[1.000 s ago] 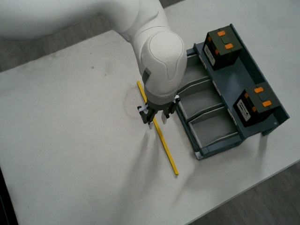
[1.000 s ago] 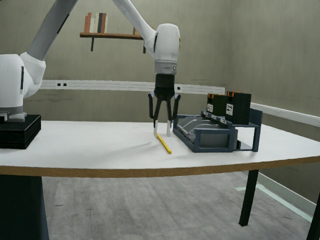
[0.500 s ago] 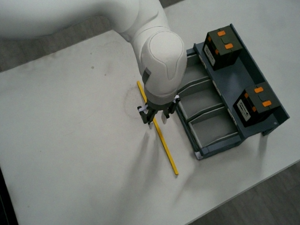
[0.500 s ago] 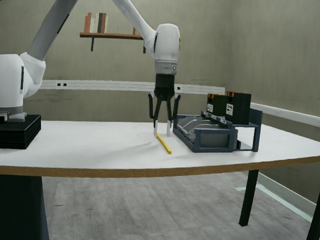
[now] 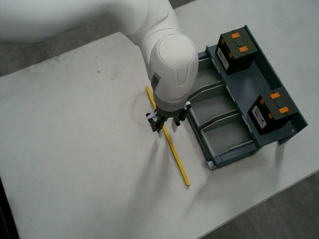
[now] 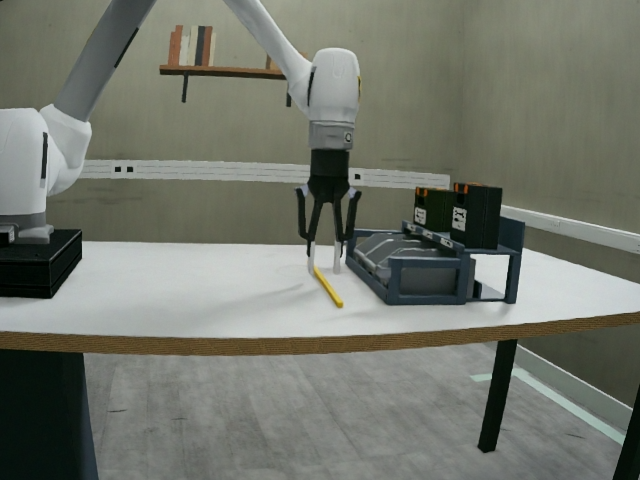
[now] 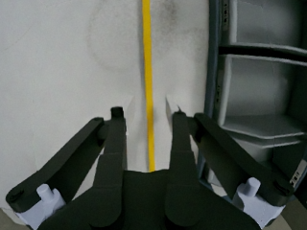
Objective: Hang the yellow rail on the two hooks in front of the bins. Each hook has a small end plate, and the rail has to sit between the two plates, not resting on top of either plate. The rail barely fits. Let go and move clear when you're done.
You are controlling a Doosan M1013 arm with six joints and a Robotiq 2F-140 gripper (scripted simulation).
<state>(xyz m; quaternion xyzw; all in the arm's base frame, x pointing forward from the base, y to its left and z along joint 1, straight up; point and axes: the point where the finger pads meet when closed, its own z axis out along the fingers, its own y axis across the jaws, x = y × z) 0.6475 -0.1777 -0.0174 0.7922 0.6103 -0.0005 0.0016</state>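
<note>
My gripper is now 50 mm above the yellow rail.
</note>
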